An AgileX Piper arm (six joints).
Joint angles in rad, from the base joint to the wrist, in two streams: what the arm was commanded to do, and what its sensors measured. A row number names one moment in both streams.
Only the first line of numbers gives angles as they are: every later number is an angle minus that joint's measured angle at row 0.
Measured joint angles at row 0:
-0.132, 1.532, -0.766, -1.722, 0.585, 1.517
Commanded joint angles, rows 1 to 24:
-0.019, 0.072, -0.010, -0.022, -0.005, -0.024
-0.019, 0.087, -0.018, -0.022, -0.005, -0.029
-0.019, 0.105, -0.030, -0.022, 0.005, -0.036
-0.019, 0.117, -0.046, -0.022, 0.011, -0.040
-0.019, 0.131, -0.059, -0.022, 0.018, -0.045
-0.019, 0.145, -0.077, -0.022, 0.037, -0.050
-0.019, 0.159, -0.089, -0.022, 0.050, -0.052
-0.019, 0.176, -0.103, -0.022, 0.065, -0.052
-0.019, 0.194, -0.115, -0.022, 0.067, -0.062
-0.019, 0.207, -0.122, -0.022, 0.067, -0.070
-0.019, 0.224, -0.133, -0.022, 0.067, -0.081
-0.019, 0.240, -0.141, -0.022, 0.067, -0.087
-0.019, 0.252, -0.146, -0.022, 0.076, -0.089
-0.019, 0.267, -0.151, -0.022, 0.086, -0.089
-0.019, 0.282, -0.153, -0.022, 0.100, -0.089
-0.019, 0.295, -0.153, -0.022, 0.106, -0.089
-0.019, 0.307, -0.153, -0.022, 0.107, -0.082
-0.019, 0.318, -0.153, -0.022, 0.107, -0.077
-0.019, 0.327, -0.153, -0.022, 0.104, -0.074
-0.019, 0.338, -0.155, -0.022, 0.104, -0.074
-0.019, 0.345, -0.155, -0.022, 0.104, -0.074
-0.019, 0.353, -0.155, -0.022, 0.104, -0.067
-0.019, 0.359, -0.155, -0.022, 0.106, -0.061
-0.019, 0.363, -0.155, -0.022, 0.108, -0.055
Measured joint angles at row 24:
-0.015, 0.345, -0.151, 0.000, 0.082, -0.076
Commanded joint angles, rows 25 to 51:
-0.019, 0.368, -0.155, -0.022, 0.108, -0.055
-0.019, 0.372, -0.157, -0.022, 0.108, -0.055
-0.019, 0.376, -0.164, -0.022, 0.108, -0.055
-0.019, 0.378, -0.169, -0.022, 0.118, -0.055
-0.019, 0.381, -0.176, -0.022, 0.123, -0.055
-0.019, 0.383, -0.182, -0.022, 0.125, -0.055
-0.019, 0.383, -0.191, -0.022, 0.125, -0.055
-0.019, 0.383, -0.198, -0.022, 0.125, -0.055
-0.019, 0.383, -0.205, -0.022, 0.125, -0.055
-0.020, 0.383, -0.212, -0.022, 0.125, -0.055
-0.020, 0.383, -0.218, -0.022, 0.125, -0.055
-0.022, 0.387, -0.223, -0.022, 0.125, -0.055
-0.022, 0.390, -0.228, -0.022, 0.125, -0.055
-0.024, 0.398, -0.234, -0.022, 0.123, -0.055
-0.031, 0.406, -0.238, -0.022, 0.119, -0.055
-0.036, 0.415, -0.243, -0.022, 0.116, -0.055
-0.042, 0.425, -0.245, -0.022, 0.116, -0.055
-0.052, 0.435, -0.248, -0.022, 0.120, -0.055
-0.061, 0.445, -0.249, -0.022, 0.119, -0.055
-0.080, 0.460, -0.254, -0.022, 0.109, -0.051
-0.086, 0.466, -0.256, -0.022, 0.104, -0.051
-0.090, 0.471, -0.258, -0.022, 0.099, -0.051
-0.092, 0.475, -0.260, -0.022, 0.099, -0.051
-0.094, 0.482, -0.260, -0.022, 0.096, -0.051
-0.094, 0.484, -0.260, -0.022, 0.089, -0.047
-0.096, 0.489, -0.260, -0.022, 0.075, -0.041
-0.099, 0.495, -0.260, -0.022, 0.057, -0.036
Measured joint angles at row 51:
-0.086, 0.478, -0.259, 0.000, 0.100, -0.060
